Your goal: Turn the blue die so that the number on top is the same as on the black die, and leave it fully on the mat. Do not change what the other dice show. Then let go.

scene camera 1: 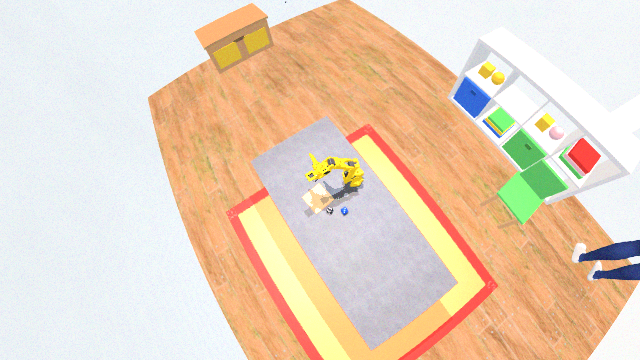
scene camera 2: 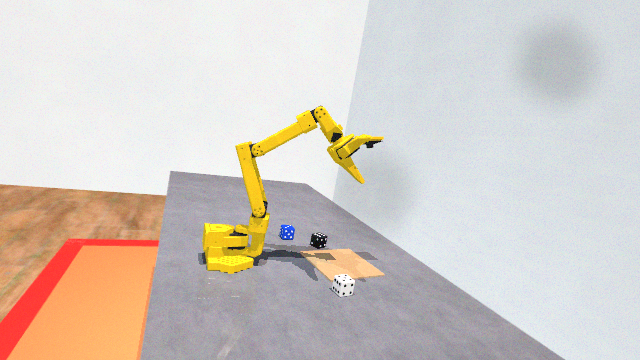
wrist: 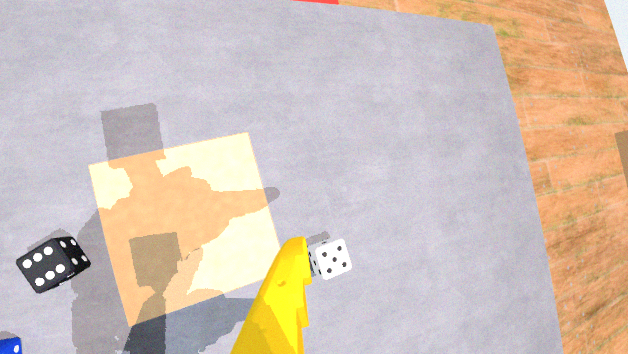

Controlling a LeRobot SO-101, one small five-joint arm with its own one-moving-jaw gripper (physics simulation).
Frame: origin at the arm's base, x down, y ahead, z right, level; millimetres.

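Seen in the pictures: hand, its tool point: (scene camera 2: 362,181) (wrist: 307,253); arm's base, origin of its link: (scene camera 1: 351,180) (scene camera 2: 237,260).
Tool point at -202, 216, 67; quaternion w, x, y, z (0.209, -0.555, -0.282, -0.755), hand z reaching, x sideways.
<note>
Offsets run from my tool point to a thing's top centre, as dx, dy, dz. Level surfaces: height alone.
The blue die @(+172, -71, -202) (scene camera 1: 344,211) (scene camera 2: 287,232) (wrist: 10,346) stands on the grey table, off the tan mat @(+198, +13, -47) (scene camera 1: 310,199) (scene camera 2: 362,267) (wrist: 225,155). Its top number is too small to read; part of it shows at the wrist view's lower left edge. The black die @(+172, -3, -150) (scene camera 1: 329,210) (scene camera 2: 318,240) (wrist: 44,265) stands between the blue die and the mat, with six pips on top. The white die @(+172, -42, +73) (scene camera 2: 343,285) (wrist: 334,259) stands off the mat's other side, with five pips on top. My gripper (scene camera 1: 309,166) (scene camera 2: 373,160) is fully open and empty, high above the table; one jaw shows in the wrist view.
The grey table @(dx +202) (scene camera 1: 380,260) (scene camera 2: 210,320) (wrist: 400,150) carries the dice, the mat and the arm's base (scene camera 2: 230,257). The arm's shadow falls across the mat. A white shelf unit, a green chair and a person's legs are farther off on the floor in scene camera 1.
</note>
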